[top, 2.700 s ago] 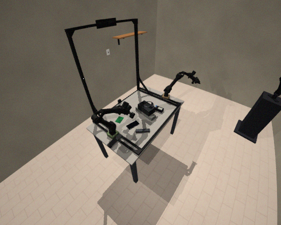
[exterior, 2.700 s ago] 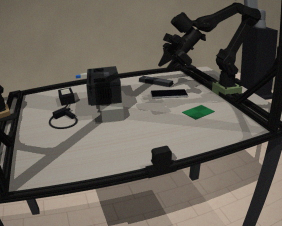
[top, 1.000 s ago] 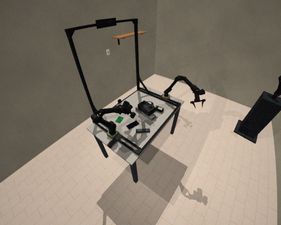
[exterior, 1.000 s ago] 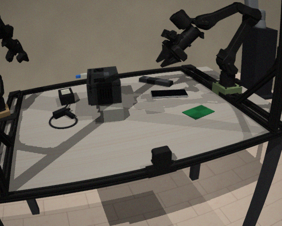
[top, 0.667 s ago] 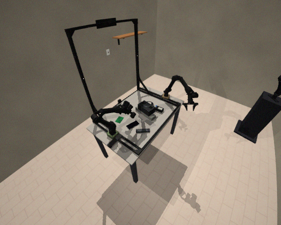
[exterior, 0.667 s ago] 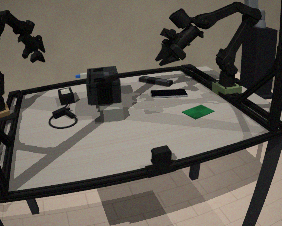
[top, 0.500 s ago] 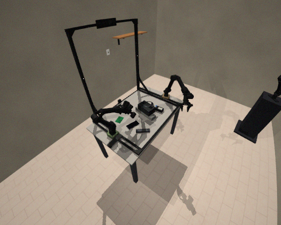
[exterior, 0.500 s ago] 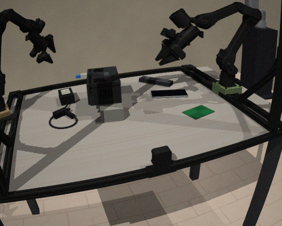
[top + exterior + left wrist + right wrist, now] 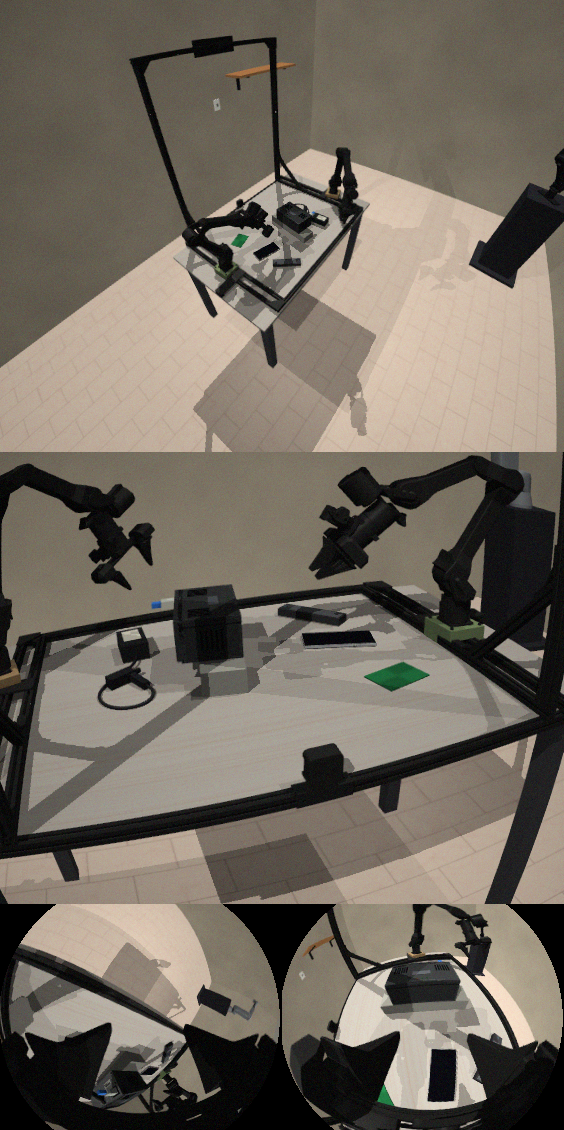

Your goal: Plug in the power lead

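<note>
Now: the right-angle plug 33 cm behind my left hand, 1 cm to the left of it and 14 cm below it. Also, from my left hand: green card (43 cm behind, 49 cm to the right, 15 cm below); black remote (6 cm behind, 39 cm to the right, 13 cm below); grey block (27 cm behind, 18 cm to the right, 13 cm below).
</note>
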